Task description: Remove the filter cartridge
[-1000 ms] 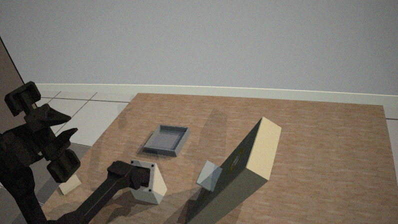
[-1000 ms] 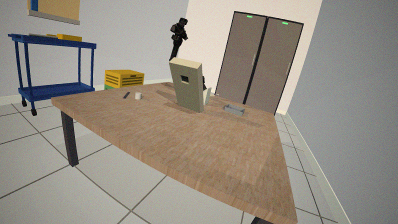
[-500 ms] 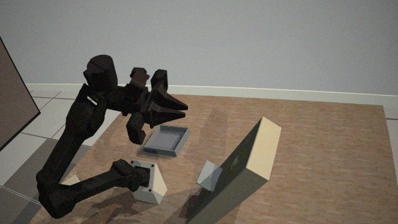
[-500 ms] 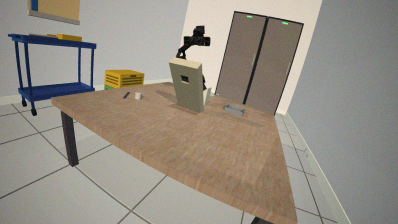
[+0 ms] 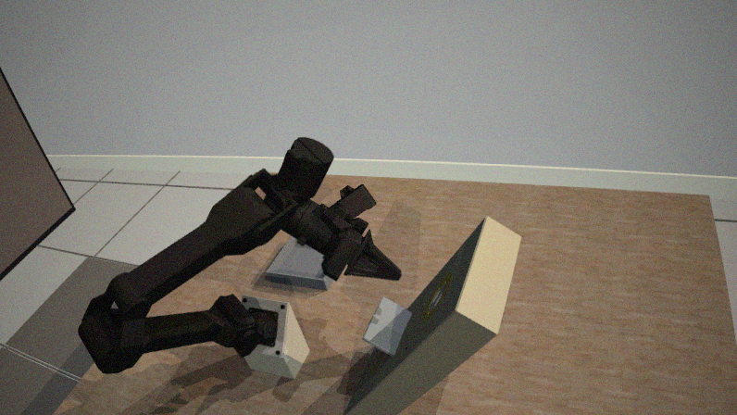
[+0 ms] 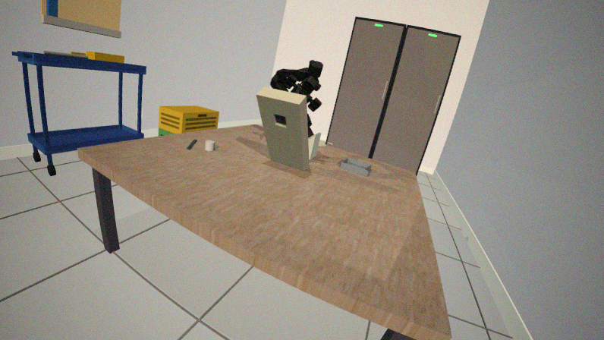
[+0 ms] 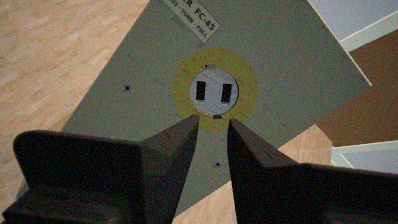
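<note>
Now: the round filter cartridge 60 mm ahead of my gripper tip and 50 mm below it. The rest, counted from my gripper tip: tray 360 mm behind, 280 mm to the left, 280 mm below; then service panel 20 mm ahead, 120 mm below.
</note>
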